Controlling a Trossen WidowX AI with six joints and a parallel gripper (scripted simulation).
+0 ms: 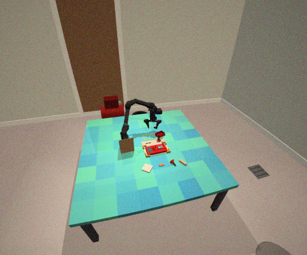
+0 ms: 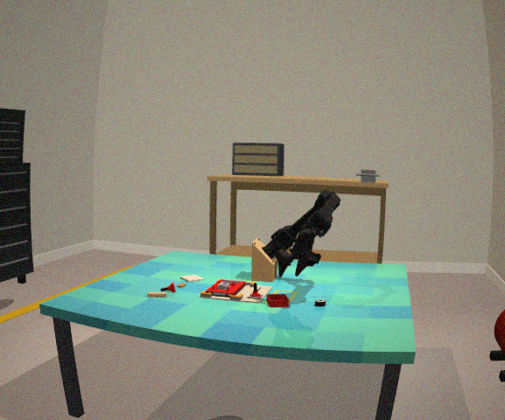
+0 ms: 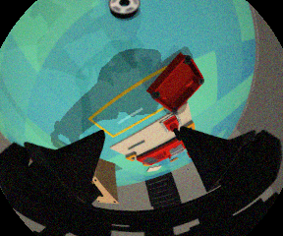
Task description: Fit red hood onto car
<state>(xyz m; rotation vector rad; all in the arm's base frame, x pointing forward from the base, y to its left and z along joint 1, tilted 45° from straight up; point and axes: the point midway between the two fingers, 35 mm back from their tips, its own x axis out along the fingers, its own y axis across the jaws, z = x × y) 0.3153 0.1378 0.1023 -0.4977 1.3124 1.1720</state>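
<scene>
Now: gripper tip 8 cm short of the red hood, 2 cm to the left of it and 8 cm above it. The rest, counted from my gripper tip: white tile 16 cm behind, 45 cm to the right, 8 cm below; then grey engine block 2 cm ahead, 24 cm to the right, 6 cm below; then black wheel 7 cm ahead, 14 cm to the left, 8 cm below.
</scene>
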